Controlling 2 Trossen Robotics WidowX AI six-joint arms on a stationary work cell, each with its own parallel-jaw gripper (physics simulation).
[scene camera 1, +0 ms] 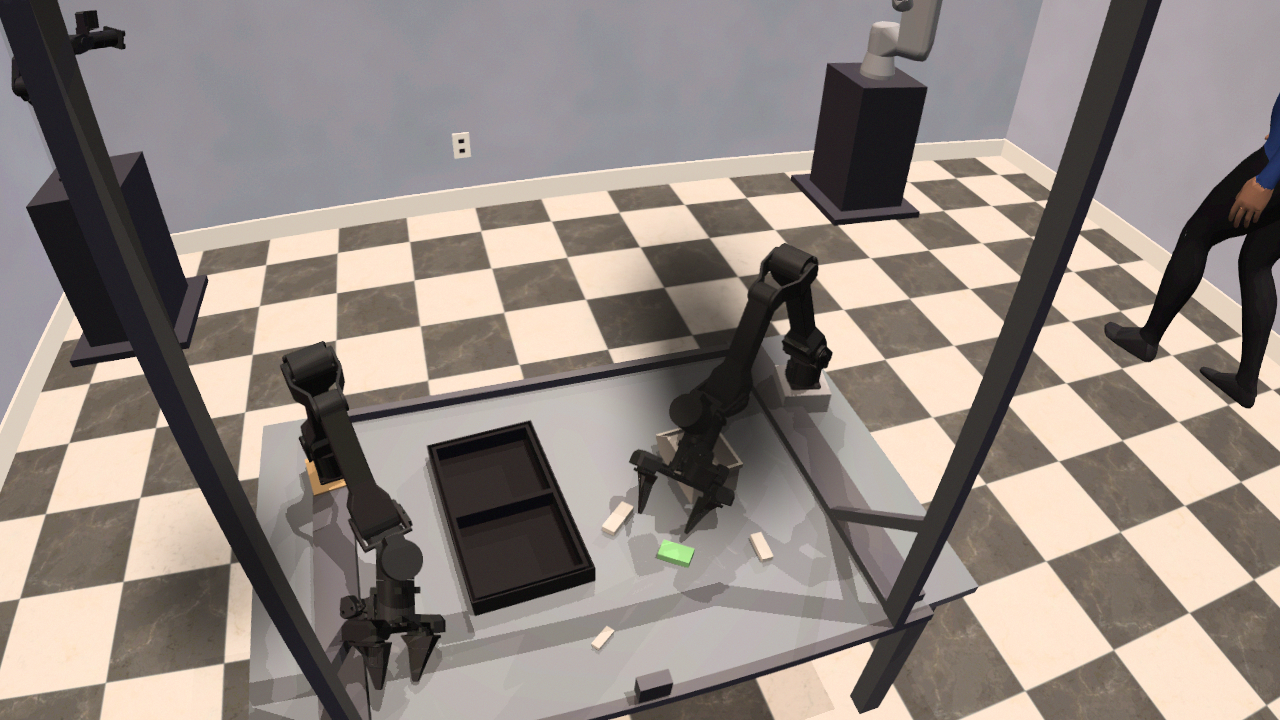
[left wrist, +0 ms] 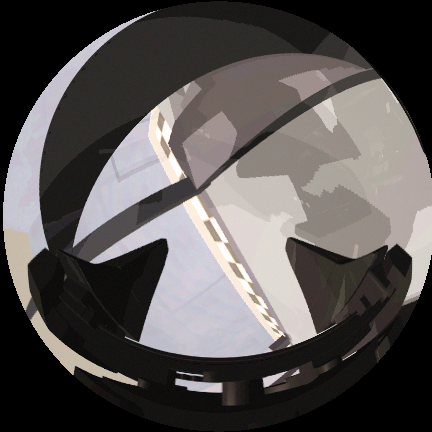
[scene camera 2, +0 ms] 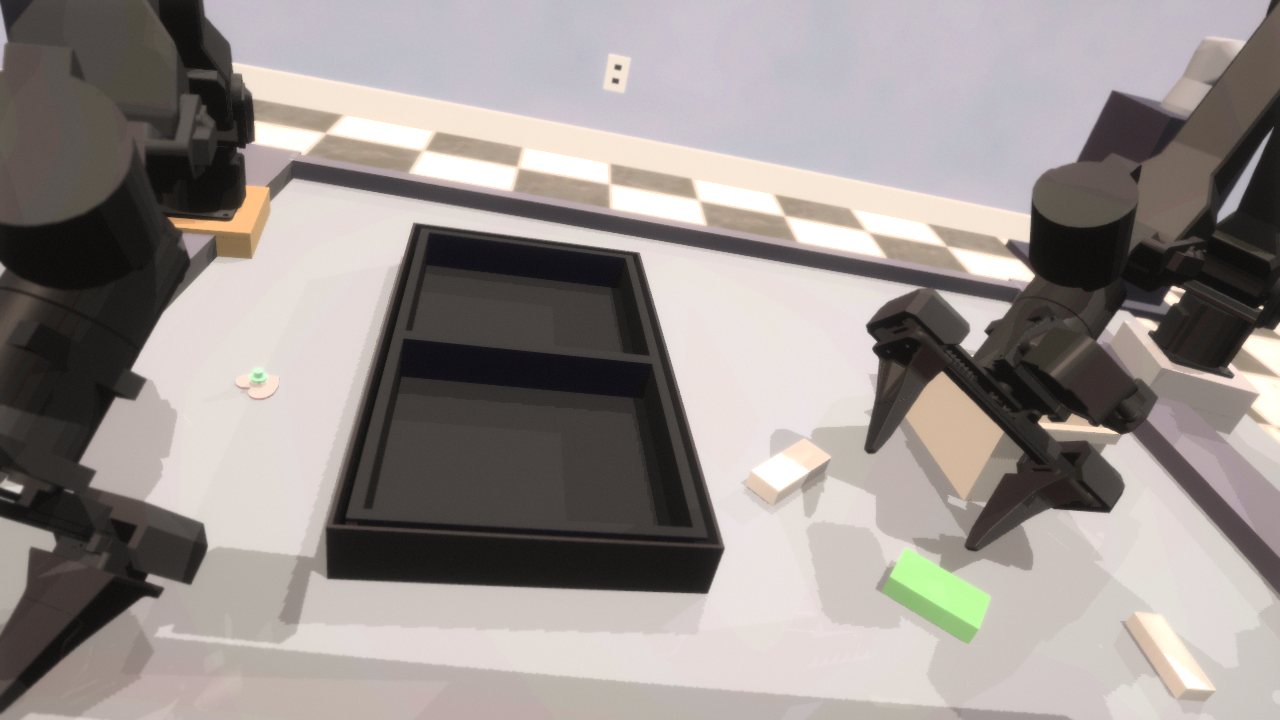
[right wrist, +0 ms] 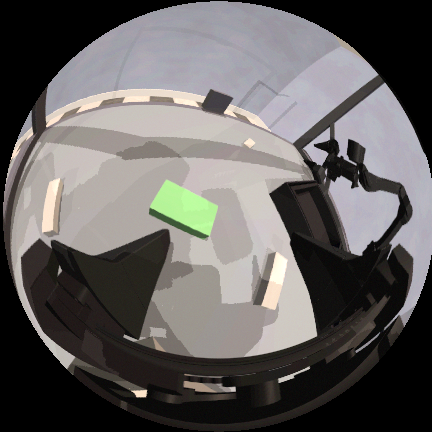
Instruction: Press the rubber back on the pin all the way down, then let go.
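A small piece, a mint-green knob on pinkish flat discs, lies on the table left of the black tray in scene camera 2; it looks like the pin with its rubber back. It is too small to tell how far down the back sits, and it does not show in the wrist views. My left gripper is open and empty over the front left of the table, apart from that piece. My right gripper is open and empty on the right, above the table behind a green block.
The black two-compartment tray stands between the arms. Pale blocks lie around the green one. A beige box stands under the right arm. A dark block sits at the front edge.
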